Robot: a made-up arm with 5 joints. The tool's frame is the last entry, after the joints.
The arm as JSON. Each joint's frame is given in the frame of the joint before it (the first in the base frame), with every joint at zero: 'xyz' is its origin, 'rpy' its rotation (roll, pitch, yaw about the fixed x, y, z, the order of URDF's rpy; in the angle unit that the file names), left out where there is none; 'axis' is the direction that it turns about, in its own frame. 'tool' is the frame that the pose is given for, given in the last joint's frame.
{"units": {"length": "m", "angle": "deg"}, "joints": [
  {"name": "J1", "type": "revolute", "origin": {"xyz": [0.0, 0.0, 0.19]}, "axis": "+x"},
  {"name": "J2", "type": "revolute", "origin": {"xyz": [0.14, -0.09, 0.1]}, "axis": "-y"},
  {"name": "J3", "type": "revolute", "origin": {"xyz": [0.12, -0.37, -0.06]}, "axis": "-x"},
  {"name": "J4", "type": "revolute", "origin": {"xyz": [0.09, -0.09, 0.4]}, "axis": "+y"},
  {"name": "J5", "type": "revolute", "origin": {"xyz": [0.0, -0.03, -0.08]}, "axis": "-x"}
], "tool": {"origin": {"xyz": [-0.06, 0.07, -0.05]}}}
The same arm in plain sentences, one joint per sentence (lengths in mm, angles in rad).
The arm has five revolute joints in a row. What follows holds with every joint at zero, and every direction is one of the base frame's.
Joint 1 lies 190 mm along +z from the base frame's origin and turns about +x.
Joint 2 lies 140 mm along +x and 90 mm along -y and 100 mm along +z from joint 1 and turns about -y.
Joint 3 lies 120 mm along +x and 370 mm along -y and 60 mm along -z from joint 2 and turns about -x.
Joint 4 lies 90 mm along +x and 90 mm along -y and 400 mm along +z from joint 3 and turns about +y.
Joint 5 lies 30 mm along -y and 80 mm along -z from joint 4 and turns about -x.
The tool frame, which is the frame that the pose is given for, lies 60 mm along -x and 70 mm along +y and 50 mm along -z from joint 5; its axes are parallel to the base frame's.

